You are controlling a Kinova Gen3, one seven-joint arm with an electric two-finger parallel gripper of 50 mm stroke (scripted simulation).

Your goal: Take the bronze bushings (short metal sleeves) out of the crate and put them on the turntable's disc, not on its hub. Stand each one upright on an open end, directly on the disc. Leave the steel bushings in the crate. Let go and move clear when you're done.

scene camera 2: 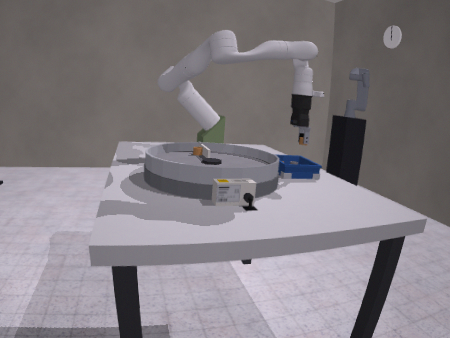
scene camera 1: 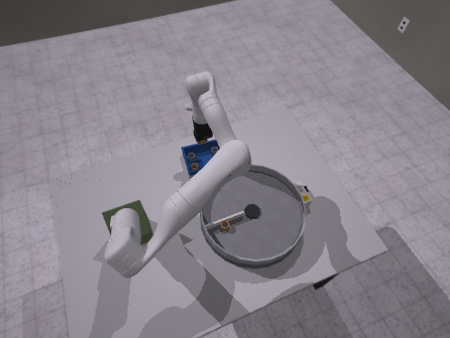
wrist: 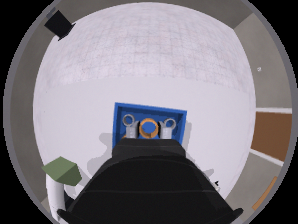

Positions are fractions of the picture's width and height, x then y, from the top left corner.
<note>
In view: my gripper (scene camera 2: 0.67, 0.42) and a crate (wrist: 0.47, 0.50).
My gripper is seen too in the wrist view (wrist: 0.50, 0.57).
</note>
